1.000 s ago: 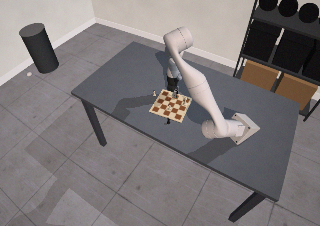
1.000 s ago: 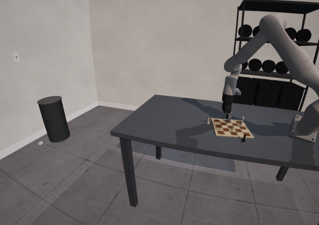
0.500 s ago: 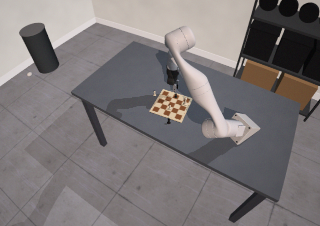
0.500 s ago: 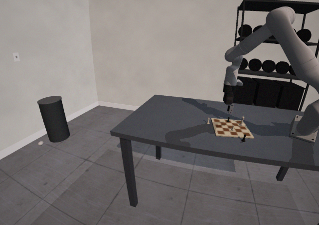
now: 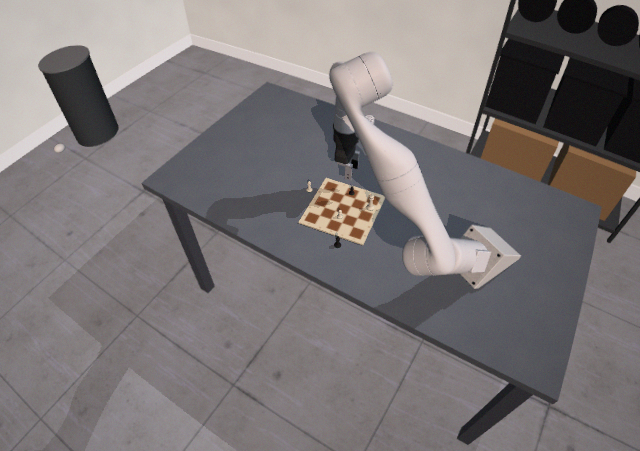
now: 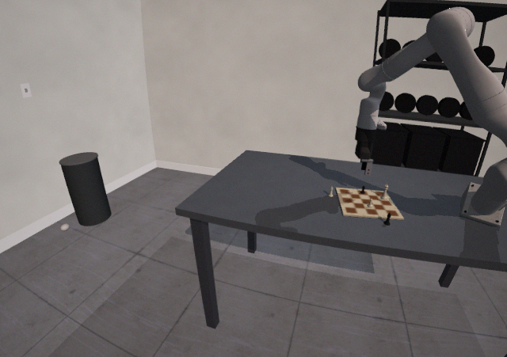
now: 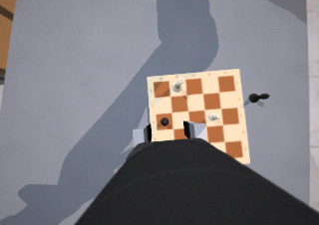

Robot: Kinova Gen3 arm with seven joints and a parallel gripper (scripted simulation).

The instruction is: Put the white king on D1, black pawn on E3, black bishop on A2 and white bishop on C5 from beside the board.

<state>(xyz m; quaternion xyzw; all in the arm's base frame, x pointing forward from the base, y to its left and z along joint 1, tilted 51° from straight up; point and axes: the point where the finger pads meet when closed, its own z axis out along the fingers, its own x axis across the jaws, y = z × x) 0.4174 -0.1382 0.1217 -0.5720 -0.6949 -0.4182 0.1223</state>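
The black bishop lies 190 mm to the left of my hand, 110 mm behind it and 100 mm below it. The rest, counted from my hand: chessboard (110 mm below, 70 mm to the left, 30 mm behind); then white king (90 mm behind, 80 mm below, 10 mm to the left); then black pawn (100 mm below).
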